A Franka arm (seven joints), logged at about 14 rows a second.
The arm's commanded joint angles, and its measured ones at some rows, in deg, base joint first. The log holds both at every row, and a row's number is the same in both.
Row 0, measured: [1.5 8.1 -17.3 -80.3 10.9 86.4 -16.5]
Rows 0 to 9, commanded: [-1.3 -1.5 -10.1 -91.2 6.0 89.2 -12.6]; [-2.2 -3.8 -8.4 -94.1 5.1 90.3 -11.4]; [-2.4 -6.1 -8.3 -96.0 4.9 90.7 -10.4]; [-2.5 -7.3 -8.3 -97.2 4.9 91.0 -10.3]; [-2.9 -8.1 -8.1 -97.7 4.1 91.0 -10.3]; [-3.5 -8.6 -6.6 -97.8 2.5 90.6 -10.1]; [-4.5 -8.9 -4.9 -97.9 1.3 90.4 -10.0]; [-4.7 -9.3 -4.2 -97.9 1.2 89.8 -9.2]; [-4.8 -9.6 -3.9 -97.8 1.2 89.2 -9.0]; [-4.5 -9.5 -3.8 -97.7 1.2 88.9 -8.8]
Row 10, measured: [-4.2 -8.0 -4.9 -96.4 2.4 89.0 -10.1]
